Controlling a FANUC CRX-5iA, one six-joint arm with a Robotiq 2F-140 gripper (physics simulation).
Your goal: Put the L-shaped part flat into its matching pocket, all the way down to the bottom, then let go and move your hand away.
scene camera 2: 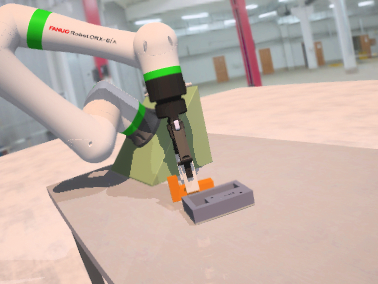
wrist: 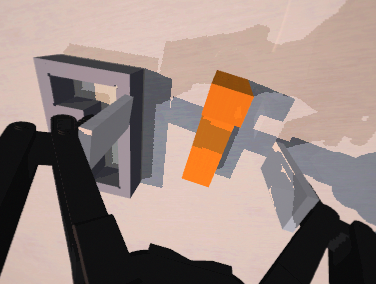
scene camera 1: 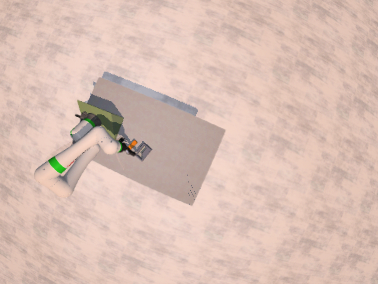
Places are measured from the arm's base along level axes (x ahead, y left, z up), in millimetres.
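Where they show: gripper, fingertip midpoint: (scene camera 2: 189,184) (wrist: 200,134) (scene camera 1: 131,146); arm's base at its link origin: (scene camera 2: 147,128) (scene camera 1: 94,119).
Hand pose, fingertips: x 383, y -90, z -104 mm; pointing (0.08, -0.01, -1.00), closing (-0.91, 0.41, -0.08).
Each offset is from my fingertips to the top centre of the thing. Level surfaces: height alone.
The orange L-shaped part {dx -8, dy +8, dz +24 mm} (scene camera 1: 133,143) (scene camera 2: 174,189) (wrist: 222,105) stands on edge on the table, its long arm low and its short arm pointing up. The grey block {dx +115, dy -3, dz +1 mm} (scene camera 1: 149,150) (scene camera 2: 225,209) (wrist: 136,150) with the L-shaped pocket lies beside it, a small gap apart in the wrist view. The pocket looks empty where it shows. My gripper (scene camera 1: 131,148) (scene camera 2: 191,183) (wrist: 200,134) is wide open and low over the part, with a finger on either side. One finger overlaps the block in the wrist view and hides some of the pocket. The exact fingertip height cannot be told.
The green slanted pedestal (scene camera 1: 96,109) (scene camera 2: 201,125) under the robot's base stands close behind the part. The table {dz -36 mm} (scene camera 1: 175,145) (scene camera 2: 300,200) carries the part and block; its near left edge shows in scene camera 2.
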